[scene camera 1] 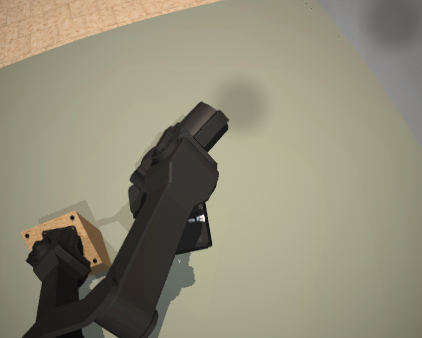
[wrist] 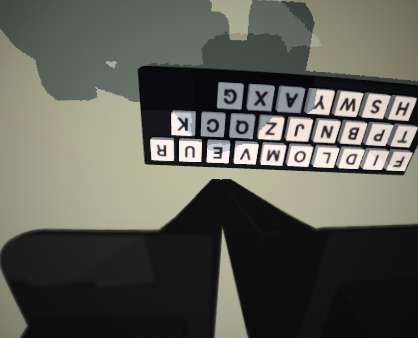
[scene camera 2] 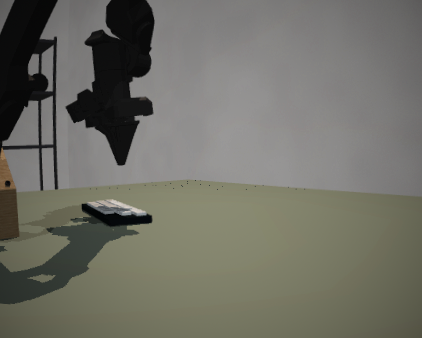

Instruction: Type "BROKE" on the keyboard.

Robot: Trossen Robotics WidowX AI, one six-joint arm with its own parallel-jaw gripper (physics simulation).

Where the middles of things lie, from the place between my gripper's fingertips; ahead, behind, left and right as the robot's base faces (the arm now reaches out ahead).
Labels:
The black keyboard [scene camera 2: 109, 215] lies 8 cm below my hand and 5 cm to the left of it.

